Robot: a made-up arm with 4 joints. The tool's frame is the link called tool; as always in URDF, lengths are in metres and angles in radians. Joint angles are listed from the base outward.
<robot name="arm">
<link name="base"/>
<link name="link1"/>
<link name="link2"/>
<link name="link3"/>
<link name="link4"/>
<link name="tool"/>
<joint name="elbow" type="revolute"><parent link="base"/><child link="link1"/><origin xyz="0.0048 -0.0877 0.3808" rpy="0 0 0"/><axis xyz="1 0 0"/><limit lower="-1.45" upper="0.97"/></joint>
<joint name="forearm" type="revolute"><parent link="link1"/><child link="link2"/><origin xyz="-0.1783 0.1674 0.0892" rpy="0 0 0"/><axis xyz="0.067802 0.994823 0.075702"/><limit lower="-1.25" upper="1.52"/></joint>
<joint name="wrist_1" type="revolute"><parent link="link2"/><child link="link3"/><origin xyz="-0.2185 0.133 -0.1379" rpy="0 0 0"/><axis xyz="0 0 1"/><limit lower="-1.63" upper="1.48"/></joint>
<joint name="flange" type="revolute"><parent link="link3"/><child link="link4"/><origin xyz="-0.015 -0.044 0.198" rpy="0 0 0"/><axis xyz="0 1 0"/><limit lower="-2.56" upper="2.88"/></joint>
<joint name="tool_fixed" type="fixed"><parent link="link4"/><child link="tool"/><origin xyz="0.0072 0.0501 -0.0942" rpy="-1.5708 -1.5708 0"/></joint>
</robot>
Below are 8 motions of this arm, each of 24 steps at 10 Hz.
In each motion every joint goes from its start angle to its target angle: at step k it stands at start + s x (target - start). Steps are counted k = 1, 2, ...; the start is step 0. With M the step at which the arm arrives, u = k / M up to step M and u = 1 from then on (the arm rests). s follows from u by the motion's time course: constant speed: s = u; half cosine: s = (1 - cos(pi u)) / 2; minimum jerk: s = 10 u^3 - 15 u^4 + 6 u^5.
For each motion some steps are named. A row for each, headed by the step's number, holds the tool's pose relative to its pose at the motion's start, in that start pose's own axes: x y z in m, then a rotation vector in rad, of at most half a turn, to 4 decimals.
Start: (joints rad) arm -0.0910 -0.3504 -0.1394 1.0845
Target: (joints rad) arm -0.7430 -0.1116 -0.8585 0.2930
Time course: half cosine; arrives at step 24
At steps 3, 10, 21, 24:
3: -0.0042 0.0059 0.0018 -0.0296 0.0047 -0.0254
10: -0.0376 0.0611 0.0063 -0.3033 0.0091 -0.2732
21: -0.0765 0.1564 -0.0342 -0.8174 -0.1579 -0.8124
24: -0.0779 0.1614 -0.0385 -0.8502 -0.1766 -0.8505

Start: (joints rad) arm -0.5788 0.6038 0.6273 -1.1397
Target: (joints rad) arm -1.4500 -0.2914 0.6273 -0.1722
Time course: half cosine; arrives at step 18
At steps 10, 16, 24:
10: -0.1885 -0.2220 -0.0830 0.4059 -0.6346 0.4435
16: -0.2272 -0.3413 -0.2303 0.6035 -1.1047 0.7073
24: -0.2268 -0.3487 -0.2435 0.6170 -1.1433 0.7256

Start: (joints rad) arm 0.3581 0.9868 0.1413 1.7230
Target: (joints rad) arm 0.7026 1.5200 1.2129 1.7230
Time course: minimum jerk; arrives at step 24
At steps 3, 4, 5, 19, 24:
3: -0.0018 -0.0035 -0.0041 0.0014 -0.0229 0.0077
4: -0.0039 -0.0076 -0.0091 0.0031 -0.0508 0.0169
5: -0.0068 -0.0138 -0.0167 0.0060 -0.0924 0.0305
19: 0.0279 -0.1489 -0.2313 0.2267 -1.3747 0.3242
24: 0.0374 -0.1541 -0.2424 0.2541 -1.4701 0.3372

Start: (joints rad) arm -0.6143 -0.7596 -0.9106 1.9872
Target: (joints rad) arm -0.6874 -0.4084 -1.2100 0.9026
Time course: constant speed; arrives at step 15
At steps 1, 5, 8, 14, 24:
1: -0.0005 0.0015 0.0019 -0.0126 0.0211 -0.0600
5: 0.0018 0.0077 0.0086 -0.0803 0.0969 -0.3040
8: 0.0080 0.0117 0.0118 -0.1486 0.1423 -0.4906
14: 0.0297 0.0148 0.0118 -0.3254 0.1925 -0.8702
24: 0.0343 0.0144 0.0109 -0.3595 0.1945 -0.9339

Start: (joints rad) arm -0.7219 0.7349 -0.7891 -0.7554
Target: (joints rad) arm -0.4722 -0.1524 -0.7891 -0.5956
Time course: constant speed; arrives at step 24
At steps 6, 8, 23, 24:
6: -0.0225 -0.0208 -0.0082 -0.1083 0.1489 -0.0916
8: -0.0305 -0.0267 -0.0088 -0.1457 0.1988 -0.1208
23: -0.0871 -0.0495 0.0179 -0.4453 0.5689 -0.3246
24: -0.0901 -0.0495 0.0214 -0.4665 0.5931 -0.3375

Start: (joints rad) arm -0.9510 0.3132 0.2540 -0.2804
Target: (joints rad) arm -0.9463 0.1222 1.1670 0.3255
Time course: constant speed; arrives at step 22
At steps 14, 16, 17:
14: -0.0247 -0.0375 -0.0110 0.5772 -0.0179 0.2728
16: -0.0278 -0.0410 -0.0158 0.6594 -0.0438 0.3108
17: -0.0293 -0.0424 -0.0184 0.7002 -0.0589 0.3295

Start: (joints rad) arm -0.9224 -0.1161 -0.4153 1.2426
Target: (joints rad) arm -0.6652 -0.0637 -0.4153 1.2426
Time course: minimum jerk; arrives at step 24
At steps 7, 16, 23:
7: 0.0080 -0.0142 -0.0026 0.0298 0.0141 0.0235
16: 0.0439 -0.0708 -0.0207 0.1562 0.0702 0.1217
23: 0.0563 -0.0880 -0.0291 0.1982 0.0876 0.1538

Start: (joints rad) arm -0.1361 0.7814 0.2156 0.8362
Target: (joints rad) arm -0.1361 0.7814 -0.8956 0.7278
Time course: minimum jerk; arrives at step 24
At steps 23, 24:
23: 0.0352 0.0407 0.0614 -0.7882 0.7829 -0.0970
24: 0.0352 0.0408 0.0614 -0.7888 0.7834 -0.0970

